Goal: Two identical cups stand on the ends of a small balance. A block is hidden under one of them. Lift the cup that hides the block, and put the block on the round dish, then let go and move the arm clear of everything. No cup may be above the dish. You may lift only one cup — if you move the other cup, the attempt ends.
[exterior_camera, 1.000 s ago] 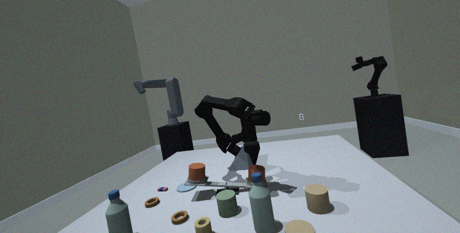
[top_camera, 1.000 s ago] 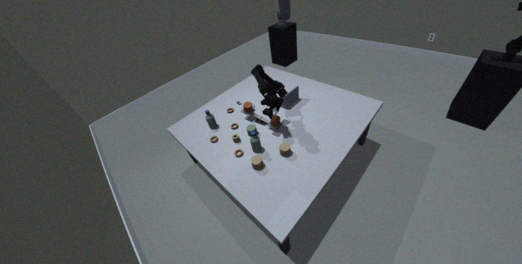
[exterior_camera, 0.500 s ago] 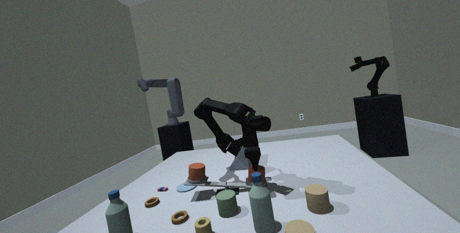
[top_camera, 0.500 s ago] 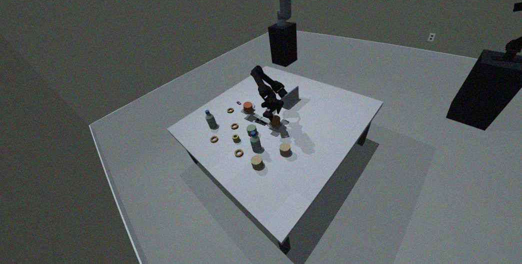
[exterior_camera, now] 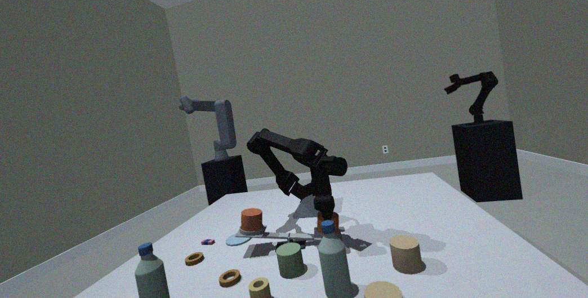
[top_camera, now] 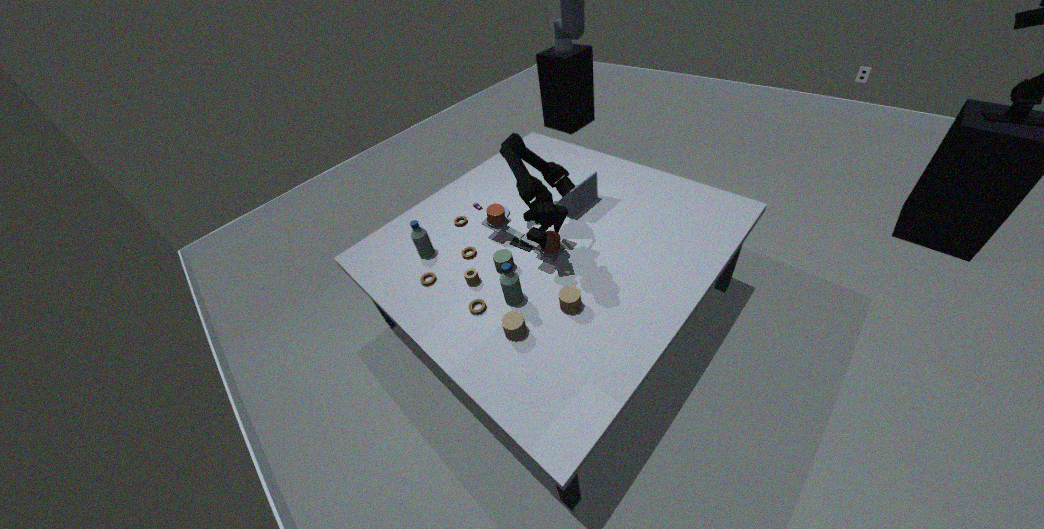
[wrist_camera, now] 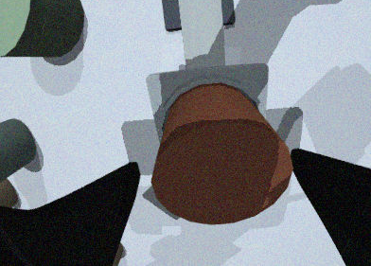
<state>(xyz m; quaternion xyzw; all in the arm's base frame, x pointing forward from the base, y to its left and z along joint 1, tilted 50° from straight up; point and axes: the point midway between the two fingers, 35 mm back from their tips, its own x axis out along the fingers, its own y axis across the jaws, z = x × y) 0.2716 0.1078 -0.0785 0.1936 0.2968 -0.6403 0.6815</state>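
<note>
Right now the teal block is 3 cm below my gripper tip and 1 cm to the right of it. The rest, counted from my gripper tip: green cylinder: 14 cm ahead, 9 cm to the right, 4 cm below; pink-and-blue object: 49 cm to the right, 7 cm below, 3 cm behind; pale blue round dish: 36 cm to the right, 7 cm below, 5 cm behind.
</note>
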